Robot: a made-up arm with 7 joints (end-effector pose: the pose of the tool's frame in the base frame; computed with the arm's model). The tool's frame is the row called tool. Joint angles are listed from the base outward.
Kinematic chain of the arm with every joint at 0, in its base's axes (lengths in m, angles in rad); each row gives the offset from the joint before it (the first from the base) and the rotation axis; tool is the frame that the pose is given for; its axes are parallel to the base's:
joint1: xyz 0 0 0 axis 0 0.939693 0.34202
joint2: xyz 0 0 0 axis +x
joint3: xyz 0 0 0 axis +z
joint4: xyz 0.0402 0 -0.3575 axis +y
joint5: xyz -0.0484 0 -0.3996 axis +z
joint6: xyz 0 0 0 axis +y
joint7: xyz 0 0 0 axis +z
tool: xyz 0 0 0
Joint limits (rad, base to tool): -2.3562..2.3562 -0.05..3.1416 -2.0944..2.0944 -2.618..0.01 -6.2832..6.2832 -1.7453..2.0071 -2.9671..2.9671
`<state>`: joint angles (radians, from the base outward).
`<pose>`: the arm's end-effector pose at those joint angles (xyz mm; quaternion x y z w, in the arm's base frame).
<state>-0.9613 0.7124 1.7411 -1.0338 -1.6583 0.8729 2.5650</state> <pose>324.7 615.0 -96.3 -0.0679 0.4798 -0.8172 0.3119</pose>
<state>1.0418 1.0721 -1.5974 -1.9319 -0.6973 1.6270 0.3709</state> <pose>-421.3 -61.3 -270.3 0.1377 0.3300 -0.6202 0.6982</pose>
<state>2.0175 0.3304 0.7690 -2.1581 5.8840 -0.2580 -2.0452</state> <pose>-287.8 319.8 -75.8 0.2566 0.3506 -0.8981 0.0674</pose>
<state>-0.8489 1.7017 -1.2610 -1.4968 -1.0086 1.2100 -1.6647</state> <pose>462.0 393.8 -101.5 -0.6064 -0.6813 0.3696 0.1773</pose>
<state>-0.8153 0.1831 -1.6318 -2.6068 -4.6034 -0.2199 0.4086</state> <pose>-18.7 -267.9 -104.2 -0.8627 0.2102 -0.2078 0.4104</pose>
